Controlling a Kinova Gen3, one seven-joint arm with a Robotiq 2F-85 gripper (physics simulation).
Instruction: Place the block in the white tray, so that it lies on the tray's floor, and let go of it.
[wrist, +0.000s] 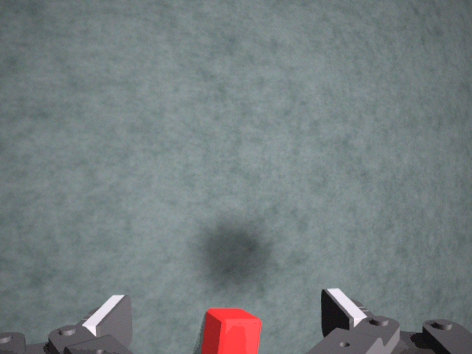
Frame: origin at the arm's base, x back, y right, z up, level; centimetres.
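Seen in the pictures: gripper, fingertip midpoint: (226, 314).
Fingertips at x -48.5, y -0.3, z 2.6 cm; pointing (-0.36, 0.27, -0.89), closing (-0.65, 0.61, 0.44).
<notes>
A point is followed by its place in that frame.
The red block (233, 332) @[x -48.4, y 3.7, z -2.3 cm] shows at the bottom edge of the wrist view, upright on the grey-green table, with its lower part cut off by the frame. My gripper (226, 314) @[x -48.5, y -0.3, z 2.5 cm] is wide open, one finger to the left of the block and one to the right, with a gap on each side. Neither finger touches the block. The white tray does not show in the wrist view.
The grey-green table top (235, 125) @[x -59.1, y -4.7, z -5.1 cm] fills the background. A soft dark shadow lies on it just above the block in the view. No table edge shows.
</notes>
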